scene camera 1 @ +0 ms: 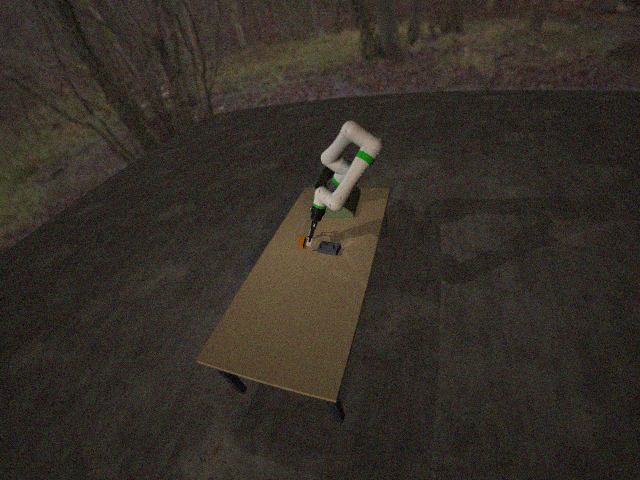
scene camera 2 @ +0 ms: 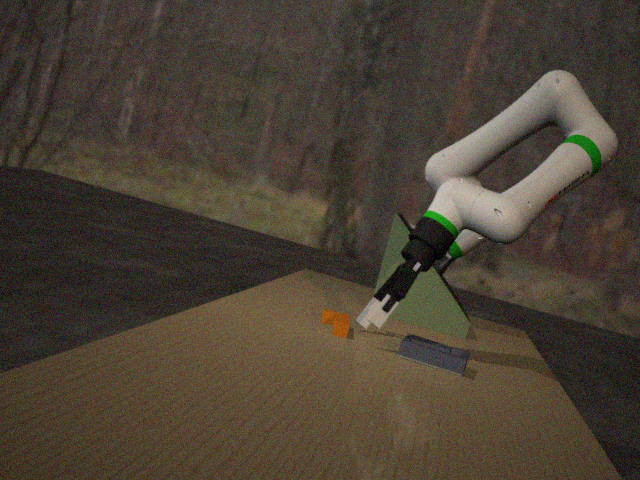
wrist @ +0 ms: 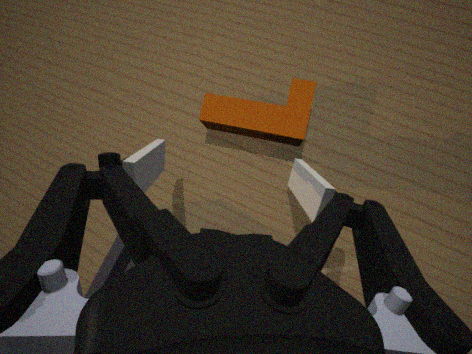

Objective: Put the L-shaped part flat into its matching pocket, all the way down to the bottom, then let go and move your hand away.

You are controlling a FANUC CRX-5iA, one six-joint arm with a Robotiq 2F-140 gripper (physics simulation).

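Seen in the pictures: gripper, fingertip midpoint: (scene camera 1: 309,241) (scene camera 2: 366,324) (wrist: 229,163); arm's base at its link origin: (scene camera 1: 334,186).
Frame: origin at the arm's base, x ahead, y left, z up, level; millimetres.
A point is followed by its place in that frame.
The orange L-shaped part (scene camera 1: 301,241) {x 503, y -134, z -153 mm} (scene camera 2: 340,325) {x 552, y -126, z -159 mm} (wrist: 250,116) {x 499, y -130, z -153 mm} lies on the table, apart from the fingers. In the wrist view it is beyond the fingertips, its long arm running across and its short arm pointing away at the right. My gripper (scene camera 1: 309,242) {x 499, y -77, z -152 mm} (scene camera 2: 369,324) {x 499, y -77, z -152 mm} (wrist: 229,163) {x 499, y -77, z -152 mm} is open with nothing between its pale finger pads. It is tilted and low over the table, between the part and the dark grey pocket block in scene camera 2. The pocket block (scene camera 1: 328,248) {x 539, y 77, z -167 mm} (scene camera 2: 433,354) {x 585, y 77, z -156 mm} does not show in the wrist view; its pocket's shape is unclear in the scene views.
A green wedge-shaped panel (scene camera 1: 341,212) {x 162, y 78, z -132 mm} (scene camera 2: 429,307) {x 163, y 48, z -126 mm} stands behind the gripper and block, near the arm's base. The long wooden table (scene camera 1: 289,315) {x 1101, y 7, z -183 mm} (scene camera 2: 217,382) {x 1040, y -211, z -183 mm} (wrist: 75,90) {x 755, y -92, z -183 mm} bears the objects, and dark ground surrounds it.
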